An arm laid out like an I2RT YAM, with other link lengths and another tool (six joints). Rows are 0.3 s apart.
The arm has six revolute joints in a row. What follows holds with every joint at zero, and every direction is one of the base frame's. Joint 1 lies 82.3 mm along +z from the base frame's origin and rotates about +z. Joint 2 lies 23.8 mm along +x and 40.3 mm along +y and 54.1 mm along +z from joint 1 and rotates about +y. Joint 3 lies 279.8 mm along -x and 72.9 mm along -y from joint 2 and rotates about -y. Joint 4 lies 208.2 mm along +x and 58.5 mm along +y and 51 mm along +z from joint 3 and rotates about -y. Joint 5 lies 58.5 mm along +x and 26.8 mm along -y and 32 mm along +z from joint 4 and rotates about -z. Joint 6 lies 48.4 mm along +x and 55.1 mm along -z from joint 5 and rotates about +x. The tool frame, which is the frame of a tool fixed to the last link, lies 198 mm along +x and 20 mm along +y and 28 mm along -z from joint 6; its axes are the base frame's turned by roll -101.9, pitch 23.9 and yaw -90 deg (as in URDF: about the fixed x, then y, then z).
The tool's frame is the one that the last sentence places.
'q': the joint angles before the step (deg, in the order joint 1, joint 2, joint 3, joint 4, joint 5, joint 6). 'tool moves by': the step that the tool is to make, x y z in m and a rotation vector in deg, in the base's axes. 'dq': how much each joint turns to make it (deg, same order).
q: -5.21 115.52 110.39 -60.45 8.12 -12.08
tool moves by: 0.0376 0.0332 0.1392 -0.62 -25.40 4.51
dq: 3.94 -15.33 0.03 10.03 -1.03 -0.02
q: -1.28 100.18 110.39 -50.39 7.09 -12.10
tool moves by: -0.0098 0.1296 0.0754 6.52 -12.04 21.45
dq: 8.97 -6.81 -0.01 5.60 -13.61 -2.17
